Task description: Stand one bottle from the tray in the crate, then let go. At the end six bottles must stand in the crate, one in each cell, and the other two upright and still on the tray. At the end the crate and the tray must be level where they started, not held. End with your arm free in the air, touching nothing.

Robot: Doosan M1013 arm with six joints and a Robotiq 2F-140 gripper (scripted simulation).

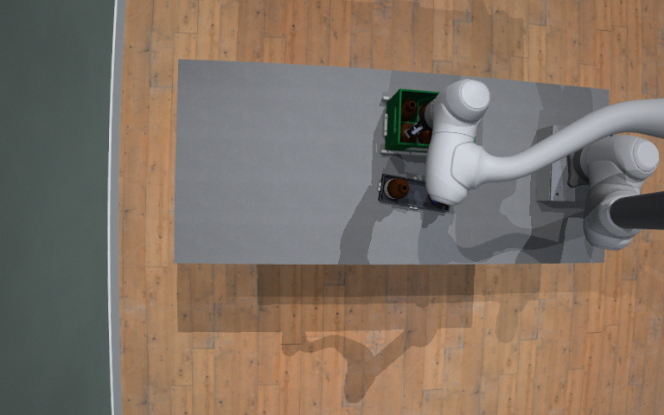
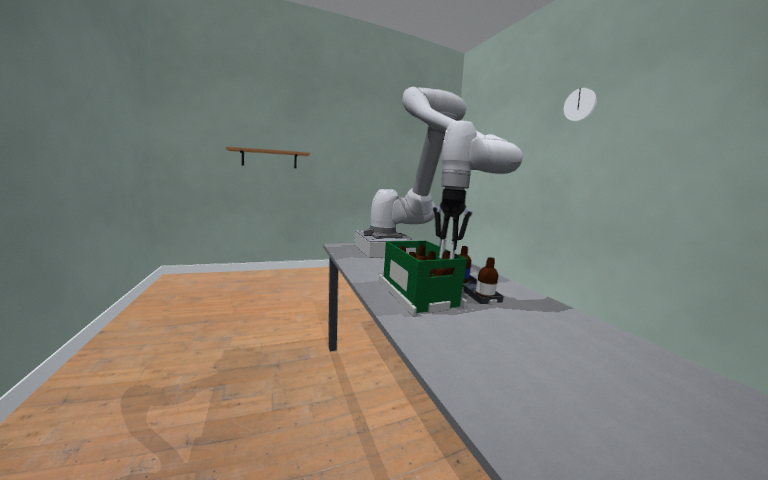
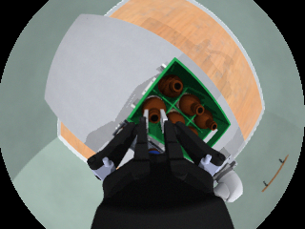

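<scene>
Now: hand 9 cm above the brown bottle. Also, from my hand: green crate (11 cm below, 9 cm behind, 3 cm to the right); then dark tray (21 cm to the left, 18 cm below, 5 cm behind).
</scene>
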